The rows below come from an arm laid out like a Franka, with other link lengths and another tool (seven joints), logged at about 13 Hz.
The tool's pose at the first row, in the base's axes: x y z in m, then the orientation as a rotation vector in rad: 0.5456 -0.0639 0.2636 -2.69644 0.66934 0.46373
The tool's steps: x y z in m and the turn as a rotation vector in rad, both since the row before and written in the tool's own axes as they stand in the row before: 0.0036 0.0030 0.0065 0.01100 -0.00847 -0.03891; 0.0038 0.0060 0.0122 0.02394 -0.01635 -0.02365; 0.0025 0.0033 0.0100 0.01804 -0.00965 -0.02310; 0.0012 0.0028 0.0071 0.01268 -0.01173 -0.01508; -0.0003 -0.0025 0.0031 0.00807 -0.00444 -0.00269; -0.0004 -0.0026 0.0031 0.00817 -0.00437 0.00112; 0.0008 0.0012 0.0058 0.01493 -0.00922 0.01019; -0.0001 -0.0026 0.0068 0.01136 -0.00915 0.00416; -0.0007 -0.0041 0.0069 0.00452 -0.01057 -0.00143; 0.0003 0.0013 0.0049 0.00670 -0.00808 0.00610; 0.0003 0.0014 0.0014 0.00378 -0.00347 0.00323; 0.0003 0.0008 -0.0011 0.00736 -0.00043 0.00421; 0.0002 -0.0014 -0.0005 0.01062 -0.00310 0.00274
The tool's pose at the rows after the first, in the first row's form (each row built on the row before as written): 0.5456 -0.0653 0.2557 -2.69053 0.61417 0.46002; 0.5432 -0.0669 0.2419 -2.66583 0.57902 0.46502; 0.5415 -0.0663 0.2312 -2.64884 0.54645 0.46368; 0.5396 -0.0659 0.2237 -2.63470 0.52378 0.46944; 0.5397 -0.0623 0.2220 -2.62577 0.51961 0.47128; 0.5397 -0.0586 0.2204 -2.61622 0.52057 0.47416; 0.5385 -0.0571 0.2147 -2.59713 0.53268 0.48354; 0.5379 -0.0516 0.2099 -2.58229 0.53636 0.49214; 0.5374 -0.0446 0.2059 -2.57419 0.53139 0.50325; 0.5358 -0.0433 0.2013 -2.56386 0.53741 0.51289; 0.5351 -0.0438 0.1995 -2.55847 0.54089 0.51687; 0.5353 -0.0451 0.2000 -2.55072 0.54715 0.51596; 0.5362 -0.0443 0.2008 -2.53905 0.55093 0.51655
